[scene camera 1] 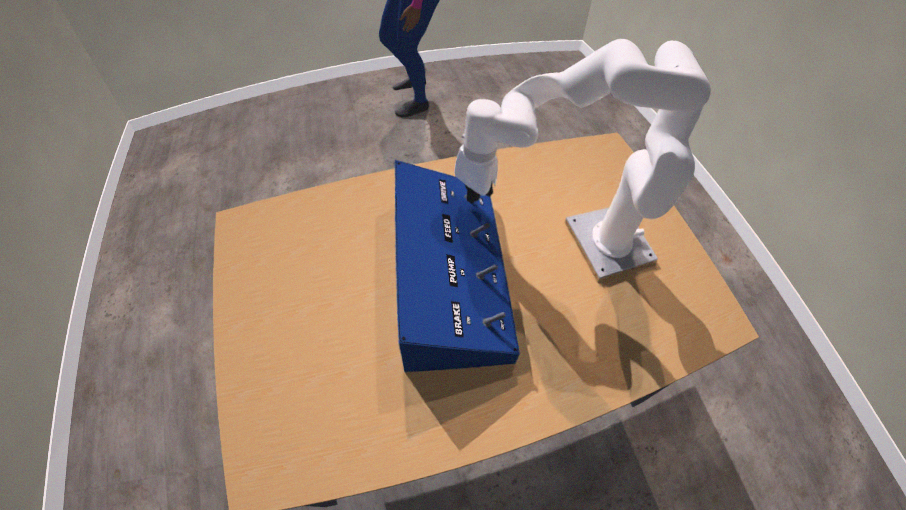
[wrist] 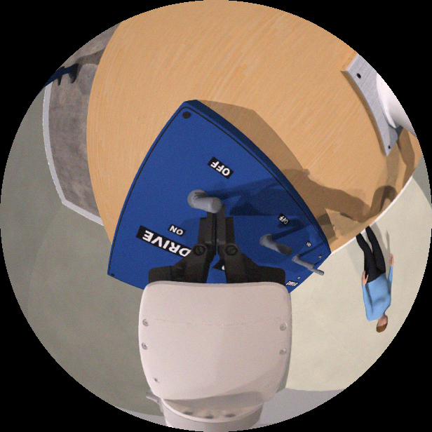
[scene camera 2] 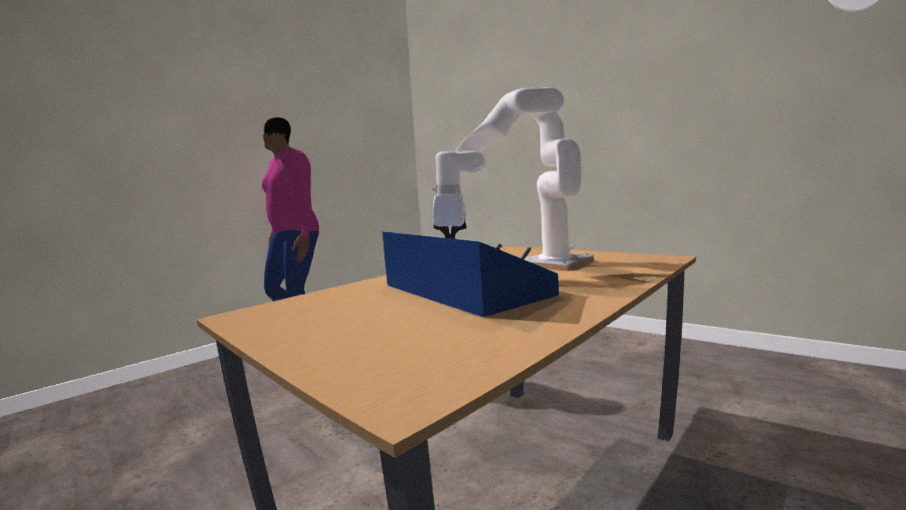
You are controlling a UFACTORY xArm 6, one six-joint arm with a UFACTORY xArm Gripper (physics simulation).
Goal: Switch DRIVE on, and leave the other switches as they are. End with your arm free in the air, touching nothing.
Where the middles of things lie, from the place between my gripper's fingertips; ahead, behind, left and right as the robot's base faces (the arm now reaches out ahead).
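As for the blue switch panel (scene camera 1: 443,302), it is 100 mm ahead of my hand and 150 mm to the left of it, and it sits 20 mm below my hand.
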